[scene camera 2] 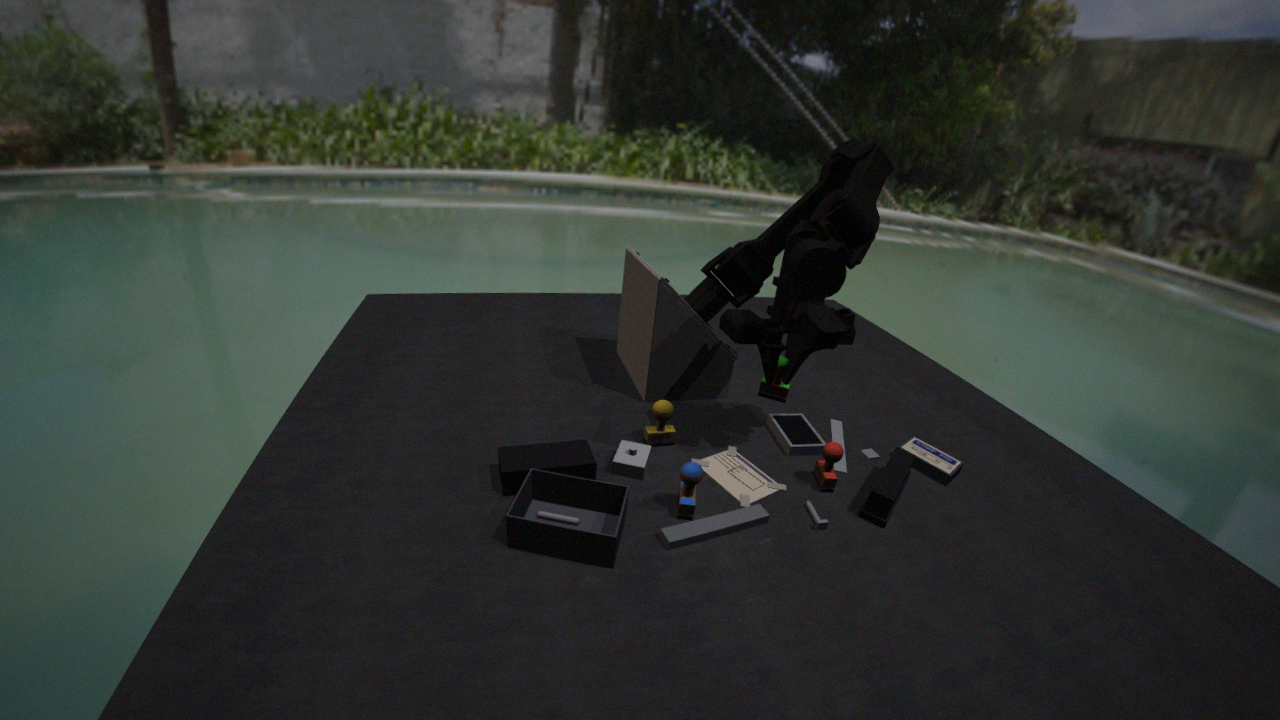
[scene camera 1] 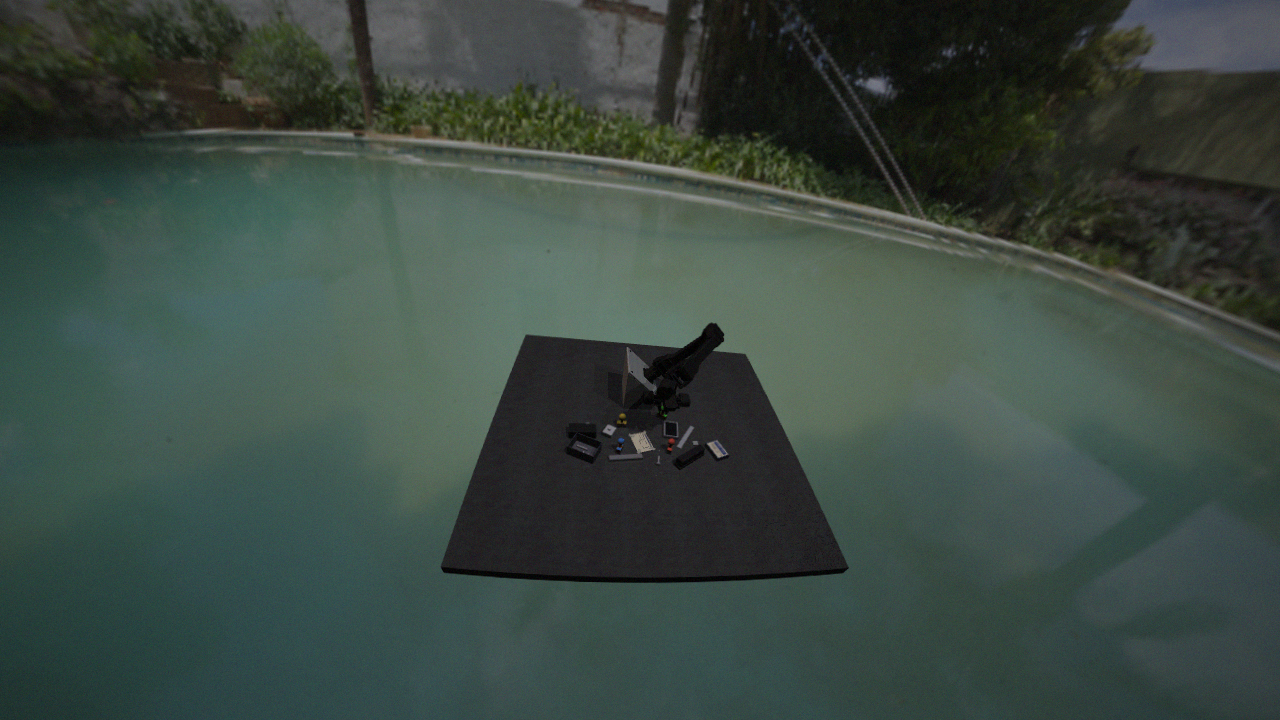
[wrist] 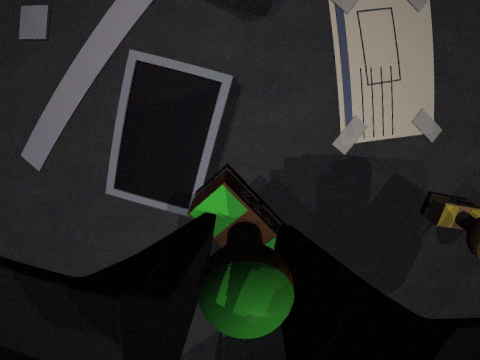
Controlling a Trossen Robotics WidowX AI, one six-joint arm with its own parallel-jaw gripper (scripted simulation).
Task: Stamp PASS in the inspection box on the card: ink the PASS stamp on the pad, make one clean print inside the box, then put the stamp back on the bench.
Labels:
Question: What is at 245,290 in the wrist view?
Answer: A green stamp.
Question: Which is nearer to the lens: the green stamp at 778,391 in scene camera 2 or the grey bar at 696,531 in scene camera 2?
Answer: The grey bar.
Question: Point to a cream card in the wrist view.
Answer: At 384,63

